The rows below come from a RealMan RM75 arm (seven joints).
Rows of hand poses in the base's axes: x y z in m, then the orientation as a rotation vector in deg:
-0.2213, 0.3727, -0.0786, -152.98, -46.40, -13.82
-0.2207, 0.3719, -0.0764, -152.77, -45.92, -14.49
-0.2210, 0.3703, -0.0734, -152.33, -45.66, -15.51
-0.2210, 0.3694, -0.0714, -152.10, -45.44, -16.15
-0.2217, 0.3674, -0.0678, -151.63, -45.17, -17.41
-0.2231, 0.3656, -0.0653, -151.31, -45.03, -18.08
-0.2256, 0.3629, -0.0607, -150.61, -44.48, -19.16
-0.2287, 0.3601, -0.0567, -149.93, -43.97, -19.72
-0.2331, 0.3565, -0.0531, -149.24, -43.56, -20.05
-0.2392, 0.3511, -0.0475, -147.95, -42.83, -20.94
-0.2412, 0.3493, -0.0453, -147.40, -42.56, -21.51
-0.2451, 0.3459, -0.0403, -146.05, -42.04, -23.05
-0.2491, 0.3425, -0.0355, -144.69, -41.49, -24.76
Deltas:
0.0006, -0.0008, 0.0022, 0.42, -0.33, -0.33
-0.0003, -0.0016, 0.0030, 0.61, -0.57, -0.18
0.0000, -0.0009, 0.0020, 0.35, -0.36, -0.16
-0.0007, -0.0020, 0.0036, 0.65, -0.74, -0.21
-0.0014, -0.0018, 0.0025, 0.41, -0.38, -0.09
-0.0025, -0.0027, 0.0046, 0.92, -0.53, -0.30
-0.0031, -0.0028, 0.0040, 0.84, -0.19, -0.21
-0.0044, -0.0036, 0.0036, 0.79, -0.05, -0.11
-0.0061, -0.0054, 0.0056, 1.50, -0.30, -0.22
-0.0020, -0.0018, 0.0022, 0.64, -0.27, -0.10
-0.0039, -0.0034, 0.0050, 1.53, -0.81, -0.19
-0.0040, -0.0034, 0.0048, 1.55, -0.94, -0.24

